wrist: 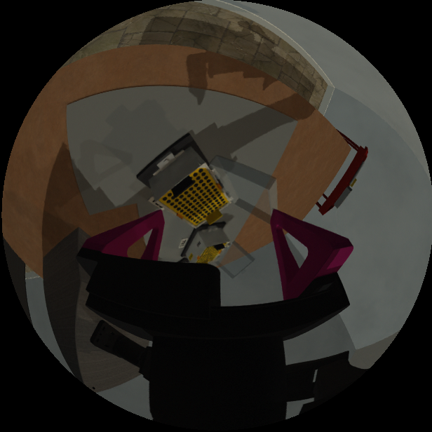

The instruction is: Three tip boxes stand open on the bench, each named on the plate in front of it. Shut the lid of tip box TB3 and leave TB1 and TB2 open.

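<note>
A tip box with a yellow perforated rack stands open near the middle of the wrist view. Its clear lid stands out on the right side of the box. A second open tip box with a yellow rack shows smaller below it, with a clear lid at its right. Part of a dark shape beside that box may belong to the third box; my gripper body hides the rest. The names on the plates cannot be read. My gripper is open, with its two magenta fingers wide apart on either side of the boxes and touching neither.
The boxes stand on a grey mat on the brown bench. A red rack is at the right, beyond the bench edge. A dark grey block is at the lower left. Shadows of the arm fall across the mat.
</note>
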